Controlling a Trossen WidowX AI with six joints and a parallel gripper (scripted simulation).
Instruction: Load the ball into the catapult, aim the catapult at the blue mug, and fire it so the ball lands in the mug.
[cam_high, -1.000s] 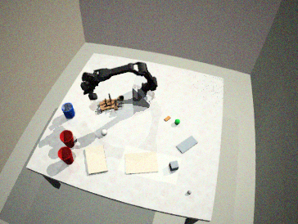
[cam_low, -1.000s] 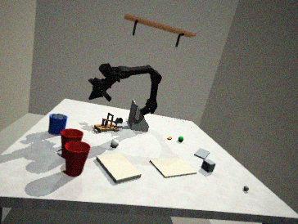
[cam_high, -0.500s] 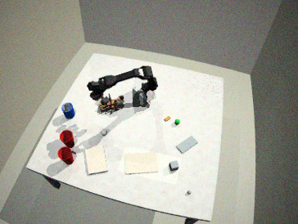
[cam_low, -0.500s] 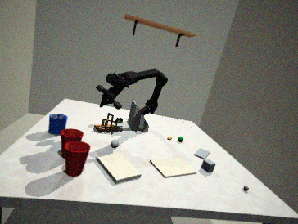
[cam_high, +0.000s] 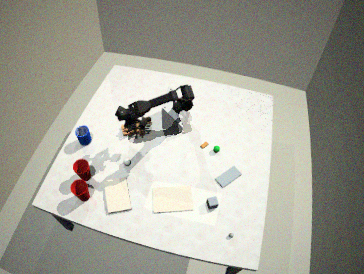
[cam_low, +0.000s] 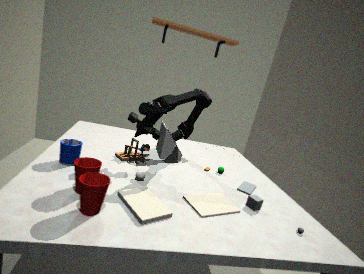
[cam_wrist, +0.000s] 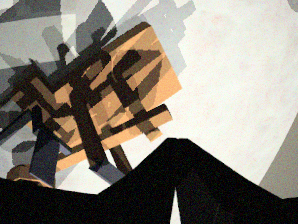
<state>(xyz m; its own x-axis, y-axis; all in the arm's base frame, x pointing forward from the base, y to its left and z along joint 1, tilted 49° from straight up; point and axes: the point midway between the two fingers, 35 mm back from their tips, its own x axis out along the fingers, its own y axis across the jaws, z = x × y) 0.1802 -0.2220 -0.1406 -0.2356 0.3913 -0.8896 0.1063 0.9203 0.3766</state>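
My gripper tip is 10 cm to the right of the black ball, 10 cm past it and 8 cm above it. Also, from my gripper tip: blue mug 29 cm to the right, 11 cm below, 8 cm ahead; then pale grey ball 20 cm ahead, 12 cm below, 2 cm to the left; then wooden catapult 9 cm below, 7 cm behind, 4 cm to the left.
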